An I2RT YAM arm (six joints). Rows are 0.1 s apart.
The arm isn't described. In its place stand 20 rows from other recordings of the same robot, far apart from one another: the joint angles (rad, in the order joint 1, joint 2, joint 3, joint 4, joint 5, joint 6), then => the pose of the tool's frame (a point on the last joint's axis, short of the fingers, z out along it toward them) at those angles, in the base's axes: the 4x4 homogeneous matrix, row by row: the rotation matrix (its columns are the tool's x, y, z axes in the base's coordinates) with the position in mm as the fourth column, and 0 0 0 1 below.
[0.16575, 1.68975, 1.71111, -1.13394, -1.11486, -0.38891] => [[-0.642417, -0.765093, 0.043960, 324.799], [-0.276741, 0.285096, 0.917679, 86.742], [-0.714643, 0.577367, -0.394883, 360.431], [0, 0, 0, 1]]
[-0.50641, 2.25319, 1.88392, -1.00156, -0.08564, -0.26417] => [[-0.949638, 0.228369, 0.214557, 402.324], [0.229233, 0.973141, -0.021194, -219.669], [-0.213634, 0.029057, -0.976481, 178.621], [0, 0, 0, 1]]
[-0.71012, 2.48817, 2.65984, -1.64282, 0.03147, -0.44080] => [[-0.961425, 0.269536, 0.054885, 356.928], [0.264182, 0.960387, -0.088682, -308.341], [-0.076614, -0.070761, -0.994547, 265.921], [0, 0, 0, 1]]
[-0.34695, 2.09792, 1.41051, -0.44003, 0.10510, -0.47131] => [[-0.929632, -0.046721, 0.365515, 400.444], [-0.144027, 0.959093, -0.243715, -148.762], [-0.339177, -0.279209, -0.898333, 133.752], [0, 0, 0, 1]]
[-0.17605, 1.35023, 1.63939, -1.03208, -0.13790, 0.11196] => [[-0.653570, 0.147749, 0.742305, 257.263], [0.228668, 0.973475, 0.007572, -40.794], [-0.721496, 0.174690, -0.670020, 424.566], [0, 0, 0, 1]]
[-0.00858, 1.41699, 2.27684, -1.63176, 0.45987, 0.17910] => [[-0.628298, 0.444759, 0.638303, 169.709], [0.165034, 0.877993, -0.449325, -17.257], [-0.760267, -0.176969, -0.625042, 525.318], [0, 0, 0, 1]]
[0.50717, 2.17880, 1.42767, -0.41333, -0.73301, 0.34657] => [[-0.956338, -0.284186, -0.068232, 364.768], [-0.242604, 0.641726, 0.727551, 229.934], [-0.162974, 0.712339, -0.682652, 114.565], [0, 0, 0, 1]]
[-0.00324, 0.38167, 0.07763, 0.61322, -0.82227, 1.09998] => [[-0.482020, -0.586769, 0.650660, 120.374], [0.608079, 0.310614, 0.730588, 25.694], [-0.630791, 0.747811, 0.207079, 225.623], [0, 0, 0, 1]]
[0.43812, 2.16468, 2.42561, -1.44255, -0.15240, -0.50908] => [[-0.501804, -0.820034, 0.275204, 387.444], [-0.767058, 0.568917, 0.296574, 187.480], [-0.399769, -0.062275, -0.914498, 352.449], [0, 0, 0, 1]]
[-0.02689, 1.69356, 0.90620, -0.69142, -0.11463, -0.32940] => [[-0.947135, -0.306657, 0.094326, 277.797], [-0.295994, 0.948615, 0.111883, -3.398], [-0.123789, 0.078049, -0.989234, 135.374], [0, 0, 0, 1]]
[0.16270, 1.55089, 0.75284, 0.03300, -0.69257, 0.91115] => [[-0.876498, 0.185111, 0.444394, 294.214], [0.472412, 0.508343, 0.720010, 71.331], [-0.092623, 0.841024, -0.533009, 173.691], [0, 0, 0, 1]]
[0.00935, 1.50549, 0.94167, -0.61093, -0.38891, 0.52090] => [[-0.877295, 0.324743, 0.353404, 283.032], [0.452314, 0.805670, 0.382501, 16.146], [-0.160513, 0.495416, -0.853697, 198.056], [0, 0, 0, 1]]
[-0.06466, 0.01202, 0.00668, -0.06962, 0.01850, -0.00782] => [[-0.075380, 0.082425, 0.993742, 110.346], [-0.002954, 0.996555, -0.082883, -7.805], [-0.997150, -0.009183, -0.074877, 167.158], [0, 0, 0, 1]]
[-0.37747, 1.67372, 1.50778, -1.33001, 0.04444, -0.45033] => [[-0.996190, -0.069210, 0.053070, 284.676], [-0.072792, 0.994969, -0.068831, -114.570], [-0.048039, -0.072432, -0.996216, 285.553], [0, 0, 0, 1]]
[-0.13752, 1.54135, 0.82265, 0.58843, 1.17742, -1.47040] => [[-0.967759, -0.031839, 0.249857, 315.478], [-0.251082, 0.043191, -0.967002, -76.854], [0.019997, -0.998559, -0.049793, 249.852], [0, 0, 0, 1]]
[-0.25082, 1.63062, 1.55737, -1.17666, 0.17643, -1.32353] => [[-0.513903, -0.818373, 0.257233, 307.382], [-0.853697, 0.458418, -0.247093, -85.206], [0.084294, -0.346580, -0.934225, 315.457], [0, 0, 0, 1]]
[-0.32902, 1.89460, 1.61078, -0.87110, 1.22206, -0.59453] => [[-0.980251, -0.095771, -0.173023, 359.034], [0.132440, 0.331821, -0.933999, -157.938], [0.146862, -0.938468, -0.312584, 273.955], [0, 0, 0, 1]]
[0.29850, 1.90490, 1.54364, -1.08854, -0.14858, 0.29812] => [[-0.997385, -0.015660, 0.070558, 352.228], [-0.002961, 0.984279, 0.176593, 113.892], [-0.072214, 0.175922, -0.981752, 224.025], [0, 0, 0, 1]]
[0.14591, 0.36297, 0.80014, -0.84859, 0.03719, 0.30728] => [[-0.410877, 0.013325, 0.911593, 69.633], [0.245124, 0.964689, 0.096382, 8.895], [-0.878120, 0.263055, -0.399635, 321.499], [0, 0, 0, 1]]
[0.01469, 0.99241, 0.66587, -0.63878, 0.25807, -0.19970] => [[-0.831798, -0.034659, 0.553995, 188.798], [-0.204047, 0.947262, -0.247104, -6.313], [-0.516214, -0.318581, -0.795002, 223.656], [0, 0, 0, 1]]
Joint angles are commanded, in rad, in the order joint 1, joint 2, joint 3, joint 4, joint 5, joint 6. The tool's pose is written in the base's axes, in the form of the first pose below.
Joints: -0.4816, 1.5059, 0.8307, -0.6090, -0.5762, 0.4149
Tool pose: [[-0.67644, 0.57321, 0.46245, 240.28], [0.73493, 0.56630, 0.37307, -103.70], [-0.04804, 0.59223, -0.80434, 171.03], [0, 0, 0, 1]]
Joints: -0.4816, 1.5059, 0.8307, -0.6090, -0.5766, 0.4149
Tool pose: [[-0.67651, 0.57304, 0.46255, 240.29], [0.73487, 0.56616, 0.37340, -103.68], [-0.04791, 0.59252, -0.80413, 171.03], [0, 0, 0, 1]]
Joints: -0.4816, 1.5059, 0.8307, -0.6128, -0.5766, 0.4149
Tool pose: [[-0.67667, 0.57504, 0.45984, 239.95], [0.73495, 0.56512, 0.37481, -103.51], [-0.04434, 0.59159, -0.80502, 170.92], [0, 0, 0, 1]]
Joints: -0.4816, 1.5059, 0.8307, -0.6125, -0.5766, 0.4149
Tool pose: [[-0.67665, 0.57488, 0.46006, 239.98], [0.73495, 0.56520, 0.37470, -103.52], [-0.04462, 0.59166, -0.80495, 170.93], [0, 0, 0, 1]]
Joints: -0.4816, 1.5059, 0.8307, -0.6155, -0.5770, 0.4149
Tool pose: [[-0.67684, 0.57628, 0.45802, 239.71], [0.73495, 0.56424, 0.37614, -103.37], [-0.04167, 0.59121, -0.80544, 170.85], [0, 0, 0, 1]]
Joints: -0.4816, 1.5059, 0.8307, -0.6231, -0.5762, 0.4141
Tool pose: [[-0.67742, 0.58005, 0.45238, 239.03], [0.73475, 0.56303, 0.37833, -103.04], [-0.03525, 0.58868, -0.80760, 170.62], [0, 0, 0, 1]]
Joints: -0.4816, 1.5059, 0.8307, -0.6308, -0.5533, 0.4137
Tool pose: [[-0.67378, 0.59309, 0.44075, 238.13], [0.73807, 0.56903, 0.36259, -103.35], [-0.03575, 0.56960, -0.82114, 169.99], [0, 0, 0, 1]]
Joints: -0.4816, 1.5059, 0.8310, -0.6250, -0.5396, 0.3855
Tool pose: [[-0.68766, 0.57641, 0.44145, 238.57], [0.72340, 0.59572, 0.34901, -104.05], [-0.06180, 0.55935, -0.82663, 169.98], [0, 0, 0, 1]]
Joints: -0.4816, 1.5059, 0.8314, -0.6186, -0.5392, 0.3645
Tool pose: [[-0.69908, 0.55864, 0.44632, 239.21], [0.71054, 0.61267, 0.34608, -104.40], [-0.08011, 0.55907, -0.82524, 170.26], [0, 0, 0, 1]]
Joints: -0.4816, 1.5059, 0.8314, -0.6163, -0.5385, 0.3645
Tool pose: [[-0.69881, 0.55780, 0.44781, 239.41], [0.71054, 0.61349, 0.34462, -104.53], [-0.08249, 0.55901, -0.82505, 170.31], [0, 0, 0, 1]]
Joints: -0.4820, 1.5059, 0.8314, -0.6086, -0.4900, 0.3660
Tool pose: [[-0.68935, 0.57551, 0.43999, 239.57], [0.71701, 0.62875, 0.30095, -106.42], [-0.10344, 0.52294, -0.84607, 169.72], [0, 0, 0, 1]]
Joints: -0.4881, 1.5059, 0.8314, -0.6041, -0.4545, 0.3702
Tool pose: [[-0.67646, 0.59468, 0.43446, 238.94], [0.72722, 0.63261, 0.26638, -109.17], [-0.11644, 0.49614, -0.86040, 169.31], [0, 0, 0, 1]]
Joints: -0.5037, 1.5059, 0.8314, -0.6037, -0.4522, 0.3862
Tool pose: [[-0.65486, 0.61580, 0.43813, 237.21], [0.74776, 0.61202, 0.25745, -112.97], [-0.10961, 0.49621, -0.86126, 169.29], [0, 0, 0, 1]]
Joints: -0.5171, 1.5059, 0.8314, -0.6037, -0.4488, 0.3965
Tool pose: [[-0.63774, 0.63193, 0.44039, 235.64], [0.76298, 0.59668, 0.24869, -116.24], [-0.10562, 0.49461, -0.86268, 169.24], [0, 0, 0, 1]]
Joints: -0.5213, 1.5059, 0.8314, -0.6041, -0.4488, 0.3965
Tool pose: [[-0.63457, 0.63461, 0.44113, 235.11], [0.76567, 0.59392, 0.24701, -117.21], [-0.10525, 0.49450, -0.86278, 169.22], [0, 0, 0, 1]]
